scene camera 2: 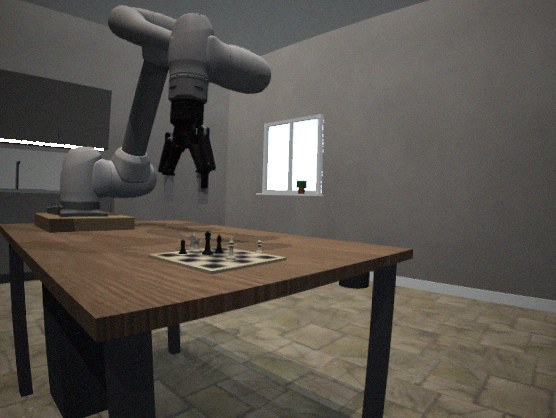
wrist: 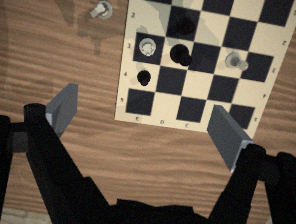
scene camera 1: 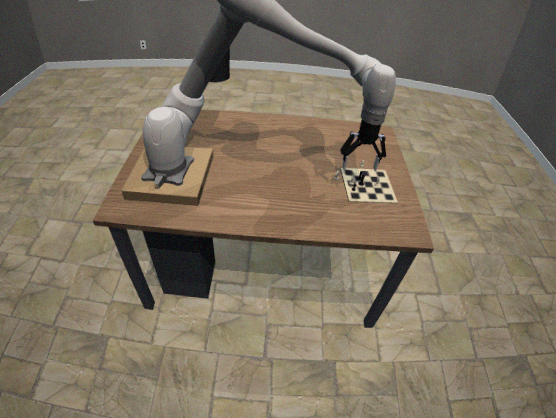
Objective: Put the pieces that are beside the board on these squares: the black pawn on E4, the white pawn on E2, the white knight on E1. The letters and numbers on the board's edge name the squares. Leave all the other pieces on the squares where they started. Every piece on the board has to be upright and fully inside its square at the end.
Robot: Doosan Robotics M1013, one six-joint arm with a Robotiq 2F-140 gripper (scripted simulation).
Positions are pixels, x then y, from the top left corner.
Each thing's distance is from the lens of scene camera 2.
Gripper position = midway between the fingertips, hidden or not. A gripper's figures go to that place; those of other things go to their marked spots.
my gripper [scene camera 2: 183, 203]: 80 cm
chessboard [scene camera 2: 217, 263]: 69 cm
